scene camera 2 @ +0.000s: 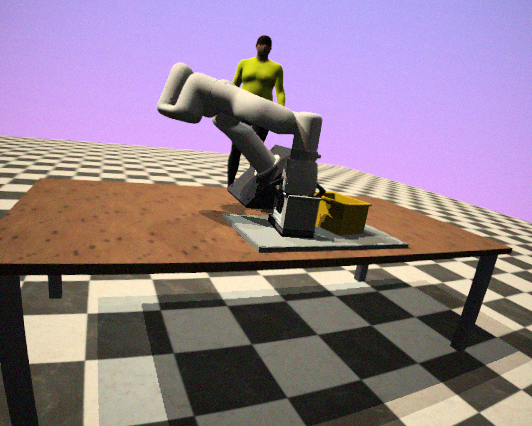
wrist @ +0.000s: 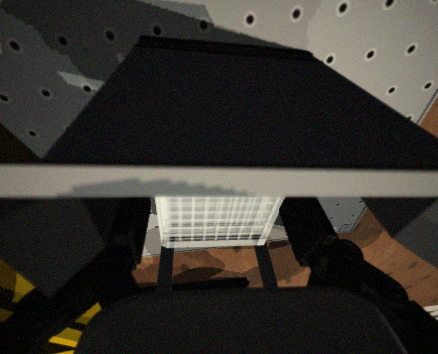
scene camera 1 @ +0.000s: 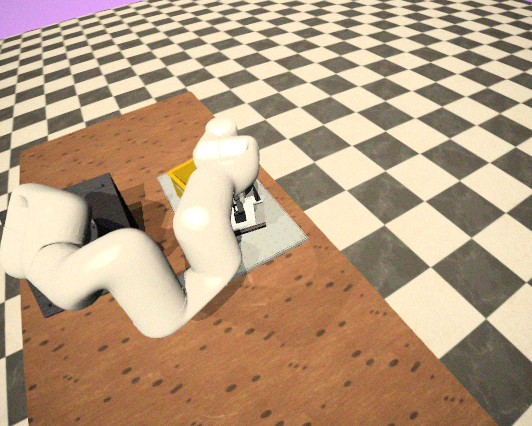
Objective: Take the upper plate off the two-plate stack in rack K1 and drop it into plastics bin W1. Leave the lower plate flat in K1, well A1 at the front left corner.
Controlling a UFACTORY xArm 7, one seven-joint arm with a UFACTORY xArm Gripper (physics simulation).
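Places are measured from the arm's base along level axes (x ahead, y left, z up), in millimetres.
Where they show: gripper, fingertip midpoint: [scene camera 1: 237, 210]; arm's base, origin of the base link: [scene camera 2: 268, 166].
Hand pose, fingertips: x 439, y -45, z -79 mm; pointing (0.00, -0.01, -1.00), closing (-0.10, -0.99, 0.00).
Each offset is from my fingertips to the top centre of the thing. "spot": to the spot under its first point. Level surfaces: height alone.
Rack K1 {7 mm back, 2 mm right, 69 mm up} [scene camera 2: 298, 216] [wrist: 220, 110] is a tall box with light and dark walls. Inside it a white gridded plate {0 mm ahead, 2 mm right, 2 mm up} [wrist: 215, 217] shows in the wrist view, partly hidden by the rack's pale top edge; whether one or two plates lie there cannot be told. My gripper [wrist: 220, 192] is open and points down at the rack, one finger on each side of the plate, with nothing held. Its fingertips are hidden behind the rack's edge. Bin W1 {58 mm back, 178 mm left, 49 mm up} [scene camera 1: 182, 174] [scene camera 2: 350, 216] [wrist: 22, 287] is a yellow open box beside the rack, partly hidden by the arm in scene camera 1.
Rack and bin stand on a pale perforated board {spot: 87 mm ahead, 110 mm right, 50 mm down} [scene camera 1: 280, 237] [scene camera 2: 272, 244] [wrist: 370, 30] on the brown wooden table {63 mm down} [scene camera 1: 300, 350] [scene camera 2: 125, 225]. The arm's dark base plate [scene camera 1: 107, 195] is on the table. A person in a yellow top [scene camera 2: 259, 75] stands behind the table.
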